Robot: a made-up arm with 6 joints.
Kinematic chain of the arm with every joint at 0, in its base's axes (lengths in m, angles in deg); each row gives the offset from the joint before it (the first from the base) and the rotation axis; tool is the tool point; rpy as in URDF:
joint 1: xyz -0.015 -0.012 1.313 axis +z
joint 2: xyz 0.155 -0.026 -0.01 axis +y
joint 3: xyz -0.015 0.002 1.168 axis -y
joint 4: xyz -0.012 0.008 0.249 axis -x
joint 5: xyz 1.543 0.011 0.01 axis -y
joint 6: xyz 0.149 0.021 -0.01 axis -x
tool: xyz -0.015 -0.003 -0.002 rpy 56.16 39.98 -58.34
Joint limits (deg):
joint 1: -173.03..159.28
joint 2: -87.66..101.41
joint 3: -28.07..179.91
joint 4: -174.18..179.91
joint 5: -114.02..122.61
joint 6: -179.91..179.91
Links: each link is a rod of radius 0.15 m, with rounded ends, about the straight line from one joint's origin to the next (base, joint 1, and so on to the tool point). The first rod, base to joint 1, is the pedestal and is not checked.
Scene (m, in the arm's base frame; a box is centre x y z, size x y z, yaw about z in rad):
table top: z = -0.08
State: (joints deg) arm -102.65 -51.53 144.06 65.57 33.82 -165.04
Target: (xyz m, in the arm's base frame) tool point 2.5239 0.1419 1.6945
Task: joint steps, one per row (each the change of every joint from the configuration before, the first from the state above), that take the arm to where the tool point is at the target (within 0.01 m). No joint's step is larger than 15 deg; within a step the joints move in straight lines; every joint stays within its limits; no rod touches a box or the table.
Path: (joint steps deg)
1: 11.59 10.58 -13.88 0.85 0.63 -0.01
2: 11.60 10.58 -13.89 0.85 0.63 0.00
3: 11.59 10.58 -13.88 0.85 0.62 -0.01
4: 11.59 10.58 -13.89 0.86 0.63 0.00
5: 11.60 10.58 -13.88 0.85 0.63 -0.01
6: 11.59 10.58 -13.89 0.85 0.63 0.00
7: 11.60 10.57 -13.88 0.85 0.63 -0.01
8: 11.59 10.58 -13.89 0.85 0.63 0.00
9: 11.59 10.58 -13.88 0.85 0.62 -0.01

